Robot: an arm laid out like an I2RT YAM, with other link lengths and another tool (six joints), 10 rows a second.
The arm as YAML. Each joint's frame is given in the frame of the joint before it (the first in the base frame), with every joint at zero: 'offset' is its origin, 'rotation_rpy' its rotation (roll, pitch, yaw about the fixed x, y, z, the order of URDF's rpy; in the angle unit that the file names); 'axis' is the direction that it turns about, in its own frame. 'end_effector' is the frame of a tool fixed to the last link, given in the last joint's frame.
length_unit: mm
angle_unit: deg
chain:
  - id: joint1
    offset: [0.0, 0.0, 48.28]
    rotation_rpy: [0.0, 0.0, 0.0]
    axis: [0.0, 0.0, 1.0]
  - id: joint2
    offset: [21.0, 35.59, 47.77]
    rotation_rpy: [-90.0, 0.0, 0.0]
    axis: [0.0, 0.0, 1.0]
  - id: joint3
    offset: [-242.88, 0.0, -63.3]
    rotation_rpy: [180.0, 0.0, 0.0]
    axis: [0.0, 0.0, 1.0]
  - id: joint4
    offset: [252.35, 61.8, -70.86]
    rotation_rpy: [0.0, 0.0, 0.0]
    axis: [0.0, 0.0, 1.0]
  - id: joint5
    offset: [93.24, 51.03, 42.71]
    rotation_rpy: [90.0, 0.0, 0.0]
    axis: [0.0, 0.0, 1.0]
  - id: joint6
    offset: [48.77, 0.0, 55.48]
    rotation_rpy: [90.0, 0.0, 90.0]
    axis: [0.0, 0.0, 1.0]
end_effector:
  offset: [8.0, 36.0, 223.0]
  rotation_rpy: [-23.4, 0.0, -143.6]
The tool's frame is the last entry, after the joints.
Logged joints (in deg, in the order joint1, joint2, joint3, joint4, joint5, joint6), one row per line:
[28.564 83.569 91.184 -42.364 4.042 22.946]
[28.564 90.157 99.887 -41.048 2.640 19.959]
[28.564 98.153 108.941 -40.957 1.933 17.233]
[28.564 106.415 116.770 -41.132 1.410 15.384]
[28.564 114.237 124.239 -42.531 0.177 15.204]
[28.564 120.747 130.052 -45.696 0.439 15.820]
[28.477 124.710 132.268 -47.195 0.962 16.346]
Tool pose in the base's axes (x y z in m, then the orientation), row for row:
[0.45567 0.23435 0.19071 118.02 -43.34 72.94]
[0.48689 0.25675 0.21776 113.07 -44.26 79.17]
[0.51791 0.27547 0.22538 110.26 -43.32 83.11]
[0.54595 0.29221 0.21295 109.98 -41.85 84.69]
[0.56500 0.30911 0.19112 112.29 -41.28 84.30]
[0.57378 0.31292 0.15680 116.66 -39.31 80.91]
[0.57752 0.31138 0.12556 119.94 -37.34 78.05]
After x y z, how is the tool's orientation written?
As angles about the fixed x, y, z axes (roll, pitch, yaw), in degrees.
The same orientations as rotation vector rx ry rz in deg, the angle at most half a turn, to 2 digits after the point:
[120.93 51.45 86.48]
[117.00 53.42 91.25]
[114.01 55.82 92.91]
[112.73 58.31 92.49]
[114.00 60.53 91.28]
[116.63 62.09 86.71]
[118.60 62.99 82.57]

